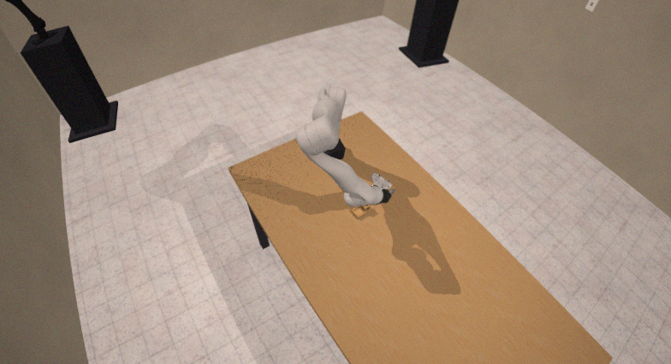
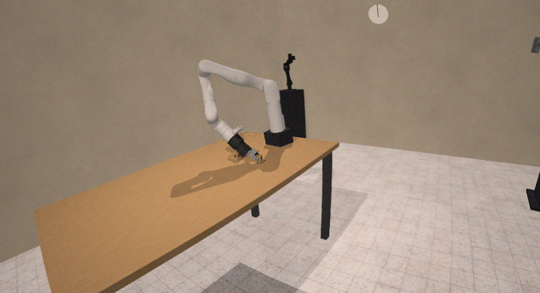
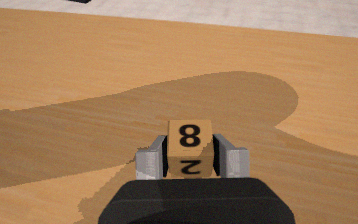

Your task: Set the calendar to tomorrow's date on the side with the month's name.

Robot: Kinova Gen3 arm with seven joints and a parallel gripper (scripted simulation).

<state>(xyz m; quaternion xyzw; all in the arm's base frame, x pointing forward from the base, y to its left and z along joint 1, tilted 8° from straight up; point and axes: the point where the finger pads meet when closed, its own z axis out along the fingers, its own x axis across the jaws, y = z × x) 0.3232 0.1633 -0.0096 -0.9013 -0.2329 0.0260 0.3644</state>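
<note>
Right now the wooden date cube is 1 cm to the left of my hand and 1 cm below it. The rest, counted from my hand: wooden tray: 4 cm ahead, 15 cm to the right, 2 cm below.
</note>
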